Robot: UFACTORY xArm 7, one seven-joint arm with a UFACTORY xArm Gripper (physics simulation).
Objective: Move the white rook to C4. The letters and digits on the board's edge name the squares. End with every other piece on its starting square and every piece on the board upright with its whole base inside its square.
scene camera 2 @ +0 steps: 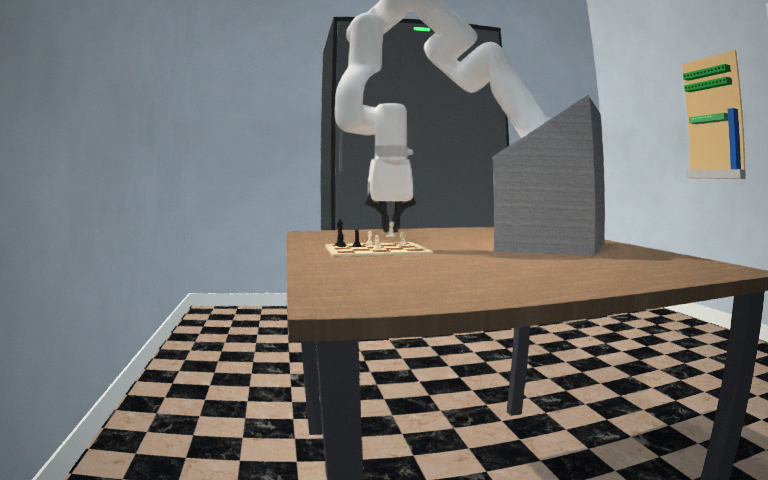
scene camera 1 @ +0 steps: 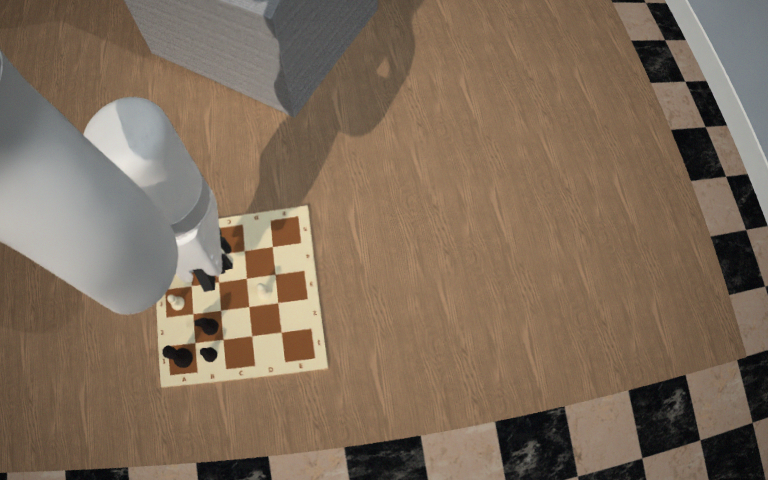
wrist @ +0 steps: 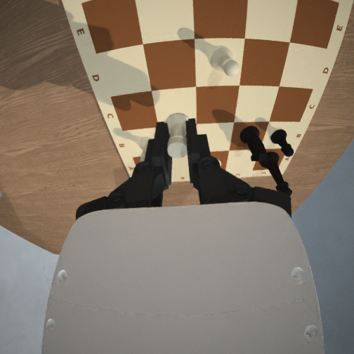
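Pixels of known places: gripper, fingertip midpoint: [scene camera 2: 390, 232] [scene camera 1: 220, 260]; arm's base at its link origin: [scene camera 2: 542, 140].
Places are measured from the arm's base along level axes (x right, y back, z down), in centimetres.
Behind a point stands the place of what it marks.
My gripper [scene camera 1: 216, 272] @(x 10.2, y -38.6, z 23.2 cm) [scene camera 2: 390, 225] @(x 10.2, y -38.6, z 23.2 cm) [wrist: 178, 135] is shut on the white rook [scene camera 2: 390, 230] @(x 9.4, y -38.9, z 22.7 cm) [wrist: 177, 137] and holds it about upright, a little above the board [scene camera 1: 320, 350] @(x 1.9, y -52.7, z 26.6 cm) [scene camera 2: 396, 253] @(x -0.9, y -41.6, z 26.9 cm) [wrist: 327, 59]. In the wrist view the rook's base overlaps the near part of light square C4. A white pawn [scene camera 1: 263, 290] @(x 6.1, y -43.9, z 23.9 cm) [scene camera 2: 377, 243] @(x 5.9, y -43.4, z 25.2 cm) [wrist: 223, 61] stands on D3, a white piece [scene camera 1: 176, 301] @(x 17.7, y -41.1, z 25.2 cm) [scene camera 2: 369, 237] @(x 17.7, y -41.1, z 24.9 cm) on A3. Another white piece [scene camera 2: 402, 237] @(x 12.5, y -34.6, z 24.8 cm) stands near the 5 side, largely hidden by a finger in the wrist view.
A tall black piece [scene camera 1: 181, 356] @(x 18.6, y -48.4, z 24.4 cm) [scene camera 2: 339, 234] @(x 18.8, y -48.4, z 24.0 cm) [wrist: 270, 161] stands on A1, a small black one [scene camera 1: 208, 354] @(x 15.2, y -49.2, z 24.5 cm) [wrist: 279, 137] on B1, another black one [scene camera 1: 209, 325] @(x 14.0, y -45.8, z 24.1 cm) [scene camera 2: 356, 238] @(x 13.8, y -45.7, z 24.7 cm) [wrist: 250, 135] on B2. A grey block [scene camera 1: 226, 45] @(x 1.5, y -12.0, z 15.5 cm) [scene camera 2: 543, 192] @(x -14.2, y -11.0, z 13.4 cm) stands on the table beyond rank 5.
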